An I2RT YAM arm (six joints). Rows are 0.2 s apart.
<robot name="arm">
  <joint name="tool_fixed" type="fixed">
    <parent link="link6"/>
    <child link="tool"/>
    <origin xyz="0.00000 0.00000 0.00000" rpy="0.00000 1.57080 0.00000"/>
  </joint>
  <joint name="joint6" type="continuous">
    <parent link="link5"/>
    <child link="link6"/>
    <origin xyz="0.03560 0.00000 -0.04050" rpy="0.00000 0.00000 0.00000"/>
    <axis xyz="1 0 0"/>
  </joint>
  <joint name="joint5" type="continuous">
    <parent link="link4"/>
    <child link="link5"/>
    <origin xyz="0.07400 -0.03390 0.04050" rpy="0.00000 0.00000 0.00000"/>
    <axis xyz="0 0 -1"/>
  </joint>
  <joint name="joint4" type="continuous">
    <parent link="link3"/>
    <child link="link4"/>
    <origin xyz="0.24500 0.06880 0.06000" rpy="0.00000 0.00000 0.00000"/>
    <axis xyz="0 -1 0"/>
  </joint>
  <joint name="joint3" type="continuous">
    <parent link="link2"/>
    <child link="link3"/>
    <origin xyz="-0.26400 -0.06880 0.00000" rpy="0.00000 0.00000 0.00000"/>
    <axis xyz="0 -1 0"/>
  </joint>
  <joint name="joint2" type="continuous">
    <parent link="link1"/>
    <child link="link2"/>
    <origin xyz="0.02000 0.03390 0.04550" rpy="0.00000 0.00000 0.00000"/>
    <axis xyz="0 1 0"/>
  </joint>
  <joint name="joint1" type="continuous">
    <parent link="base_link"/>
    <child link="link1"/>
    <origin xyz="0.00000 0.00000 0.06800" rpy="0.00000 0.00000 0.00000"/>
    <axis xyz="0 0 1"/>
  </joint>
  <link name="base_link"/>
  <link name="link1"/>
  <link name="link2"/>
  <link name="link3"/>
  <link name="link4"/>
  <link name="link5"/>
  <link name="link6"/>
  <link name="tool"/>
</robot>
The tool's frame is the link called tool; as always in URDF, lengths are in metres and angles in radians. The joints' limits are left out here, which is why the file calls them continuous.
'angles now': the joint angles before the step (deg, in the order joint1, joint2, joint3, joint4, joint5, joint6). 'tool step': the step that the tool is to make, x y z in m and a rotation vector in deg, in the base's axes. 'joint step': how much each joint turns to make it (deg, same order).
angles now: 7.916, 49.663, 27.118, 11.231, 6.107, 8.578
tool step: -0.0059, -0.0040, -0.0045, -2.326, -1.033, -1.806
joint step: -0.617, -1.864, -2.024, 1.140, 1.627, -2.191
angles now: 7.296, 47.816, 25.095, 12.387, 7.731, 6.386
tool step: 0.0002, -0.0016, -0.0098, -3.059, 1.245, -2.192
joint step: 0.015, 0.708, -1.532, 1.000, 2.714, -2.434
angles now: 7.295, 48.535, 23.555, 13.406, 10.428, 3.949
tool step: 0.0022, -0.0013, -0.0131, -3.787, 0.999, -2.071
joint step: 0.042, 1.940, -2.134, 3.253, 2.821, -3.178
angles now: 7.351, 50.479, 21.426, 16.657, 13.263, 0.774
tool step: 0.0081, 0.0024, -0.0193, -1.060, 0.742, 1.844
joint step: 0.124, 5.413, -2.563, 7.395, -1.468, -1.342
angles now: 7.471, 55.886, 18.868, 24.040, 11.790, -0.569
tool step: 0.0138, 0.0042, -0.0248, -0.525, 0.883, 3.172
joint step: 0.163, 9.865, -1.990, 11.109, -2.834, -1.106
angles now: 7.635, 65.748, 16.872, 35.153, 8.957, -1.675
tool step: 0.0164, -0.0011, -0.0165, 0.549, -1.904, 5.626
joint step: -1.869, 10.520, -0.262, 12.863, -7.383, -1.335
